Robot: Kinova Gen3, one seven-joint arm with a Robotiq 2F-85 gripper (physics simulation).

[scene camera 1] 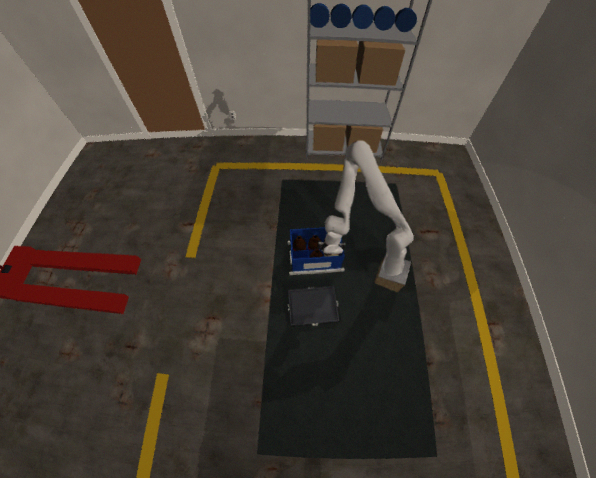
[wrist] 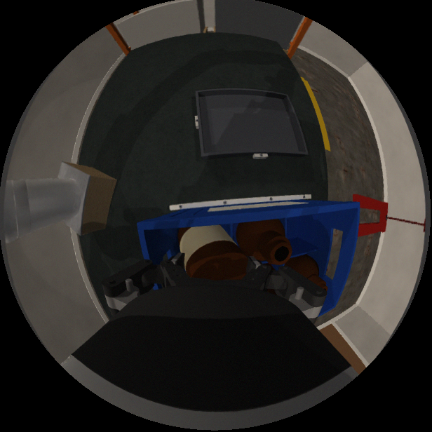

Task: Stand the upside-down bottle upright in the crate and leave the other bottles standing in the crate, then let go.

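Pixels of known places: arm's base, link origin: (scene camera 1: pixel 392 268).
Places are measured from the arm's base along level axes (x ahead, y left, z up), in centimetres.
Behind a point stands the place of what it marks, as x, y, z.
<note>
The blue crate (scene camera 1: pixel 297 264) @(51.2, 1.5, 0.5) (wrist: pixel 347 245) stands on the dark mat. The upside-down brown bottle with a cream label (wrist: pixel 207 241) is in the crate's near-left part in the wrist view, its flat base up and tilted toward the camera. My gripper (wrist: pixel 215 262) is shut on it, with a fingertip against each side near the base. A brown bottle (wrist: pixel 256 237) stands mouth up beside it, and another (wrist: pixel 303 267) is farther right, partly hidden. In the scene view, brown bottles (scene camera 1: pixel 299 243) @(51.1, -10.3, 2.3) (scene camera 1: pixel 314 242) @(42.9, -11.6, 2.2) (scene camera 1: pixel 316 254) @(41.5, -3.4, 4.1) show in the crate; the arm's end hides the gripped one.
A grey tray (scene camera 1: pixel 312 306) @(41.6, 20.6, -10.5) (wrist: pixel 250 125) lies in front of the crate on the mat (scene camera 1: pixel 350 400) @(20.6, 65.6, -11.0). The arm's base block (scene camera 1: pixel 391 284) @(-0.2, 7.6, -4.3) (wrist: pixel 100 205) is beside them. A shelf rack (scene camera 1: pixel 350 112) stands at the wall. Red forks (scene camera 1: pixel 80 260) (wrist: pixel 369 201) lie to the side.
</note>
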